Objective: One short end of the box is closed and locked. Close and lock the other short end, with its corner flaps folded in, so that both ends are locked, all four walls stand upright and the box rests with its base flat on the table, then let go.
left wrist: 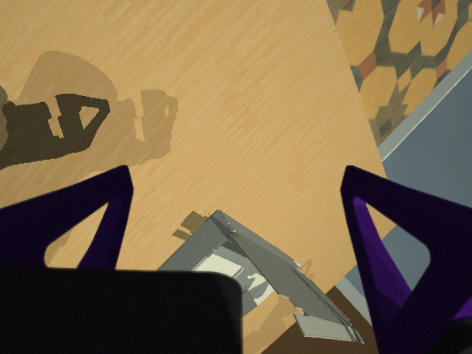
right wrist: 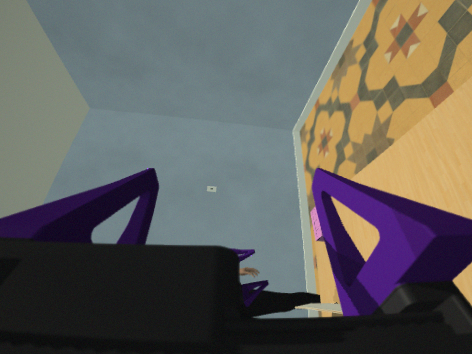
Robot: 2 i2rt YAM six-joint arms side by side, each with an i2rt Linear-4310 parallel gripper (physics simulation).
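Places are measured from the left arm's base along level axes (x ahead, y right, z down), in metres.
Pixels of known places: left gripper, fingertip midpoint: [left wrist: 236,177] [right wrist: 261,266]; right gripper, fingertip midpoint: [right wrist: 235,177].
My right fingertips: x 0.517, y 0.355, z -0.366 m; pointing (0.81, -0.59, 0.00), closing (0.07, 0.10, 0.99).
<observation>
Ahead of a thing's pixels: the offset from my right fingertips to its top centre. "spot": to the spot under its first point. Level surfaces: height alone.
The grey box @[spot: dx -0.091, dy -0.089, dz +0.239 m] [left wrist: 285,274] shows in part at the bottom of the left wrist view, with one corner towards the view's middle. Two walls meet there and stand up around a pale base. A light flap @[spot: dx -0.096, dy -0.135, dz +0.129 m] [left wrist: 322,327] sticks out at the far end of the right-hand wall. The rest of the box is hidden behind the black gripper body, so I cannot tell which end is locked. A pale panel edge @[spot: dx -0.100, dy -0.151, dz +0.124 m] [right wrist: 320,306], perhaps the box, shows low in the right wrist view. My left gripper [left wrist: 236,177] [right wrist: 261,266] is open and empty, above the table. My right gripper [right wrist: 235,177] is open and empty, facing the wall.
The wooden table @[dz +0.366 m] [left wrist: 240,100] [right wrist: 425,165] carries gripper shadows left of the box. Its edge borders a patterned tile floor [left wrist: 415,40] [right wrist: 400,65]. A pink block @[dx +0.064, dy -0.594, dz +0.332 m] [right wrist: 316,224] is partly behind the right gripper's finger. A small tan hand-like shape [right wrist: 249,272] shows near the left gripper.
</observation>
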